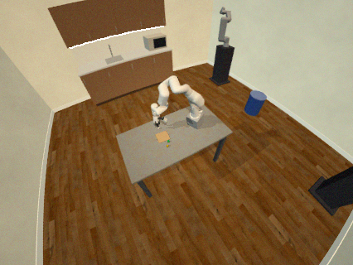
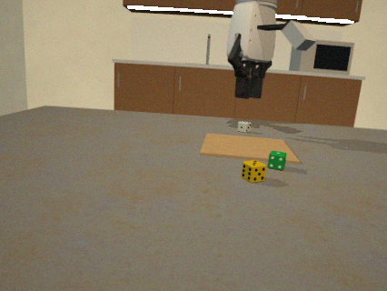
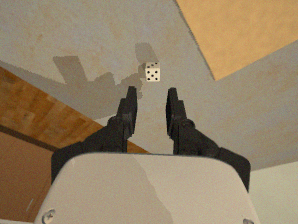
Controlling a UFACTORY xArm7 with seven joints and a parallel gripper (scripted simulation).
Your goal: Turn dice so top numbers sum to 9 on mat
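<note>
My gripper is now 8 cm above the white die. From my hand the other things lie so: tan mat: 13 cm to the left, 9 cm below, 1 cm ahead; then green die: 23 cm to the left, 8 cm below, 3 cm behind; then yellow die: 29 cm to the left, 8 cm below, 1 cm ahead.
</note>
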